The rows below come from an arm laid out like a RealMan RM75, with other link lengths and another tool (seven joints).
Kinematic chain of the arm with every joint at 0, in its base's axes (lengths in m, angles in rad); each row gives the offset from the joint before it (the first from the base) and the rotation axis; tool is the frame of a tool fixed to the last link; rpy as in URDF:
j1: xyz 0 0 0.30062 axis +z
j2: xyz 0 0 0 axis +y
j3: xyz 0 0 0.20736 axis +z
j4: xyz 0 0 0 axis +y
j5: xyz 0 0 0.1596 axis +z
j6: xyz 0 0 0 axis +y
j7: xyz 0 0 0.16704 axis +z
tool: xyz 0.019 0.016 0.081 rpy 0 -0.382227 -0.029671
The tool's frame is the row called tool.
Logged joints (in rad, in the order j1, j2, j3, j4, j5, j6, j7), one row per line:
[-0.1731, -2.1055, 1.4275, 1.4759, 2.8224, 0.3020, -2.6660]
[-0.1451, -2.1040, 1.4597, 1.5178, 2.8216, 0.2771, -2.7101]
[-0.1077, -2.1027, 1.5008, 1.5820, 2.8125, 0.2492, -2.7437]
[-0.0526, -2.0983, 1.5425, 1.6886, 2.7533, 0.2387, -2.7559]
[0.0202, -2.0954, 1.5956, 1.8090, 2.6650, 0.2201, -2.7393]
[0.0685, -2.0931, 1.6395, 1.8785, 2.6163, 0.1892, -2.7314]
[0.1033, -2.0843, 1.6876, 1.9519, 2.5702, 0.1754, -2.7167]
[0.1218, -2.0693, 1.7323, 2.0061, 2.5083, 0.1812, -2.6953]
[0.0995, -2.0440, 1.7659, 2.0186, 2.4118, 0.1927, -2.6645]
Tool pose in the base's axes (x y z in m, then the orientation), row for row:
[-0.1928, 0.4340, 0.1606, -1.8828, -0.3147, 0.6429]
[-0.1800, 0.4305, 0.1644, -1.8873, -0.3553, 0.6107]
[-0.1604, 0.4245, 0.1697, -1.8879, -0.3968, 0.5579]
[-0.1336, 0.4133, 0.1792, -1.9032, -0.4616, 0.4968]
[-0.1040, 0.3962, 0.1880, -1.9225, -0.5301, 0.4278]
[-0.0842, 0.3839, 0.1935, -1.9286, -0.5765, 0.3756]
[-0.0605, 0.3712, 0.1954, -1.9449, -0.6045, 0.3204]
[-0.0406, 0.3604, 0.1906, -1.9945, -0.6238, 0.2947]
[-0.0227, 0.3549, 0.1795, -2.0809, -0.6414, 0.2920]
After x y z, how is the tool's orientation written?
As angles about the fixed x, y, z axes (roll, pitch, yaw), in radians.
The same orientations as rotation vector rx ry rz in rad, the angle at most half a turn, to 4 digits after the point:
[-1.6943, -0.7904, 0.1477]
[-1.6941, -0.7867, 0.0864]
[-1.6979, -0.7655, 0.0114]
[-1.7103, -0.7522, -0.0968]
[-1.7291, -0.7335, -0.2160]
[-1.7379, -0.7157, -0.2978]
[-1.7650, -0.6838, -0.3686]
[-1.8150, -0.6681, -0.4243]
[-1.8907, -0.6653, -0.4787]

